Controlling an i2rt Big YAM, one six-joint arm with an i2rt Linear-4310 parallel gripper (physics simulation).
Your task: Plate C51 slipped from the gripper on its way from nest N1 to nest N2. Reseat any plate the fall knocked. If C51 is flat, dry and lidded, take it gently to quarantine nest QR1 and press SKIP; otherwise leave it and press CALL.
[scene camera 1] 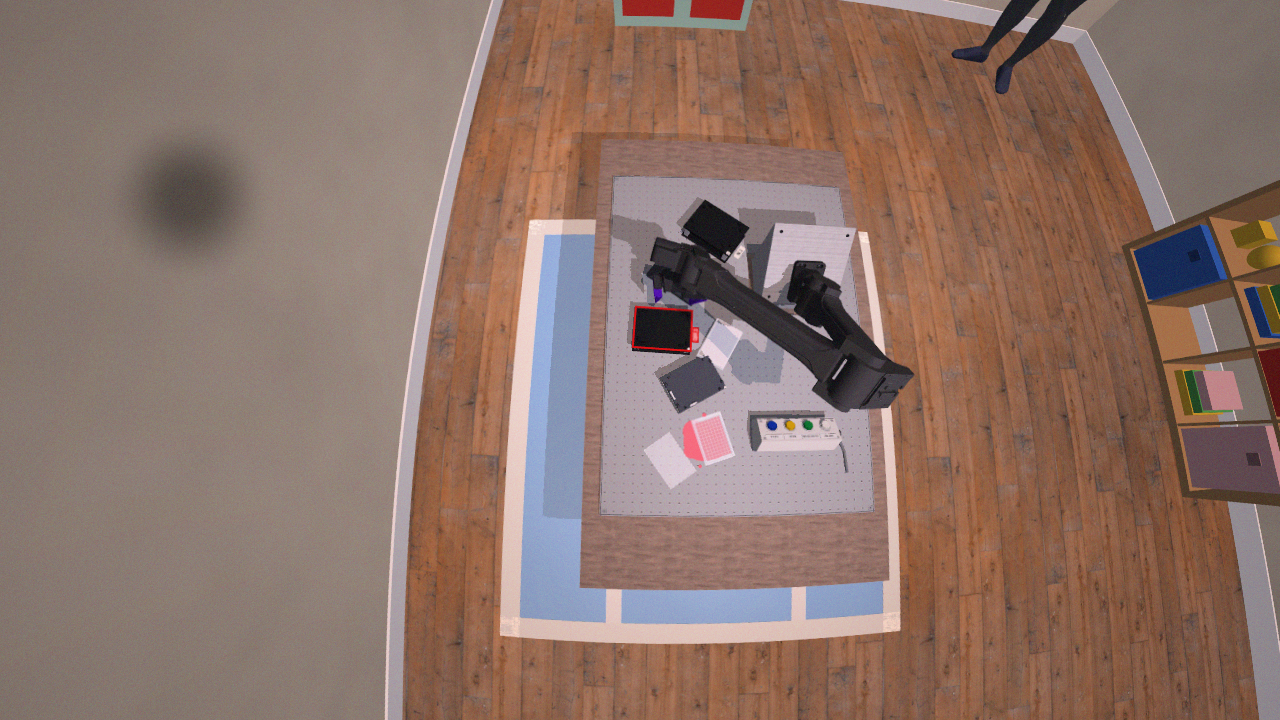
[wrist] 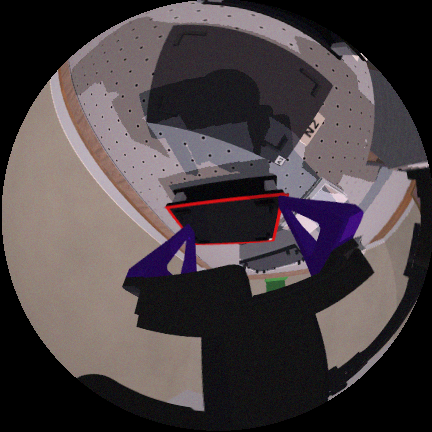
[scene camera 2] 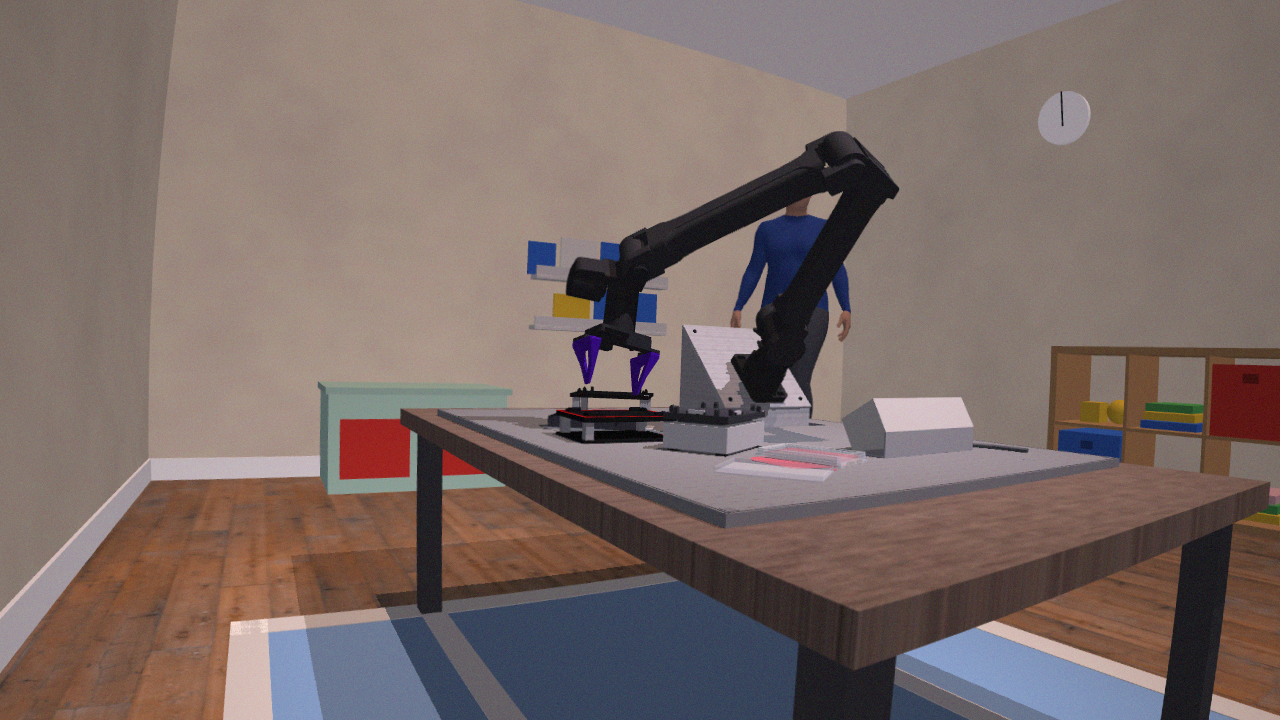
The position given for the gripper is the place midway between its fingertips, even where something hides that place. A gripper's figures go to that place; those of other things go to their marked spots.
Labels:
The gripper (scene camera 1: 672,302): 1.01 m from the lens. A white sheet (scene camera 1: 665,454) is 1.02 m from the lens. A pink plate (scene camera 1: 710,431) is 1.02 m from the lens. A dark station (scene camera 1: 689,386) is 0.98 m from the lens.

